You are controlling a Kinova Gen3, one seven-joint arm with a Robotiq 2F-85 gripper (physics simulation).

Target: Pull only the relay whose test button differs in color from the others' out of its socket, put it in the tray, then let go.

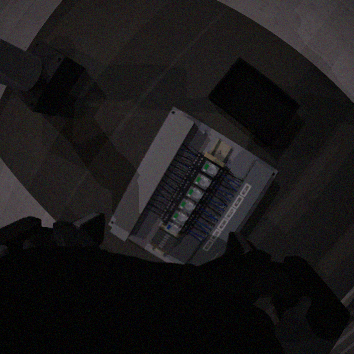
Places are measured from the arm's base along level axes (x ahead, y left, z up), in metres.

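Where they show: gripper, fingertip midpoint: (163, 237); arm's base at its link origin: (29, 73).
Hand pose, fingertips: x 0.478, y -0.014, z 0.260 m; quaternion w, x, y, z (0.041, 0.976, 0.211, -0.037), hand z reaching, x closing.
Each offset is from my fingertips to the top centre of the thing. "pt": to the spot under its first point.
A row of relays with clear housings stands in sockets on the grey panel (155, 160). Several show green test buttons, such as the top relay {0.012 m ahead, 0.036 m left, 0.281 m down} (210, 168). The relay with a blue button {0.014 m ahead, 0.103 m right, 0.281 m down} (169, 227) is at the lower left end of the row, beside a tan end piece. The black tray {pt 0.029 m ahead, 0.256 m left, 0.340 m down} (267, 85) lies beyond the panel, at the upper right; its inside is too dark to make out. My gripper (163, 237) is open and empty, high above the panel, with its fingertips on either side of the panel's lower part.
Dark wires run along both sides of the relay row, and a strip of white labels {pt 0.096 m ahead, 0.016 m right, 0.307 m down} (230, 211) lies right of it. A grey cylindrical object (19, 66) with a dark block-like part stands at the upper left. The round table's edge curves across the upper right.
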